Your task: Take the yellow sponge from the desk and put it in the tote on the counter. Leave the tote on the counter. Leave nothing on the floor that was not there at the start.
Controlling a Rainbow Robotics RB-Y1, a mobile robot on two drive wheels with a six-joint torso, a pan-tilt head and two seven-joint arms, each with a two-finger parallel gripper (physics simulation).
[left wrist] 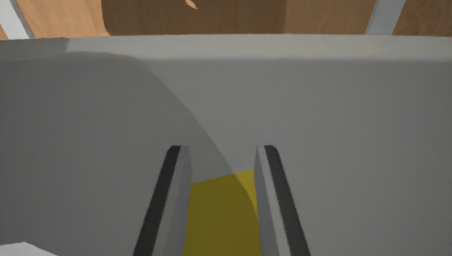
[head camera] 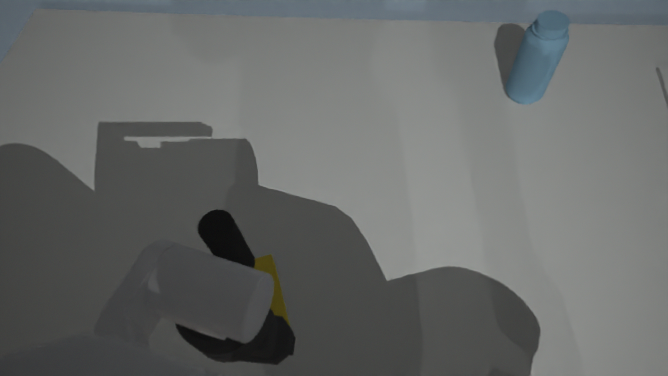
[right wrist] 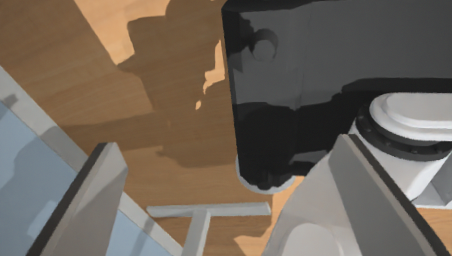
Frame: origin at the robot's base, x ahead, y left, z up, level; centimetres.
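Seen in the pictures: left gripper, fingertip midpoint: (left wrist: 222,159); right gripper, fingertip midpoint: (right wrist: 228,152).
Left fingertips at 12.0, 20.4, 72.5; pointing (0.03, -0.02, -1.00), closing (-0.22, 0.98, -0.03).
Pixels of each thing's top centre, then the offset from my left fingertips to it, as dx, dy, dz. Level surfaces: height alone.
- yellow sponge, middle of its top: (head camera: 257,291) +6.7, +2.1, +4.1
- grey desk, its level: dz -0.4
- light-blue bottle, middle of its top: (head camera: 553,20) +59.7, -29.0, +16.1
- wooden floor, its level: dz -72.4
The yellow sponge (head camera: 276,292) (left wrist: 222,215) lies on the grey desk (head camera: 310,125) (left wrist: 75,110). In the head view my left arm covers much of it. My left gripper (left wrist: 222,159) is over the sponge with its fingers partly apart. Yellow fills the gap between the fingers in the left wrist view, but the sponge's two sides are hidden at the fingers, and a hold does not show. My right gripper (right wrist: 228,152) is wide open and empty, away from the sponge. The tote and the counter do not show.
A light-blue bottle (head camera: 537,62) stands on the desk at the upper right of the head view. The right wrist view shows wooden floor (right wrist: 180,130), a black base (right wrist: 330,45), a grey T-shaped bar (right wrist: 215,209) and a light-blue surface (right wrist: 25,165) with a grey edge.
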